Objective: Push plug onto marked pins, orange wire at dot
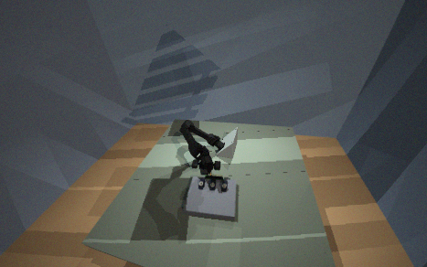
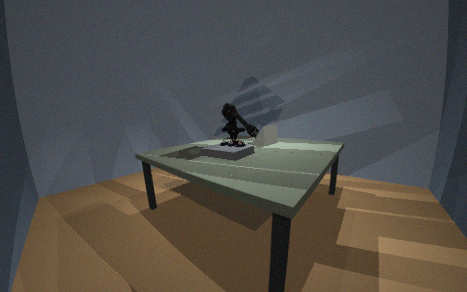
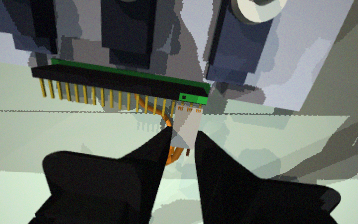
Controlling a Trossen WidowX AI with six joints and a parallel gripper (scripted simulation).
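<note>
The green band is 3 cm ahead of my gripper tip. From my gripper tip the other things lie so: grey printed holder (19 cm ahead, 6 cm to the left, 5 cm below).
</note>
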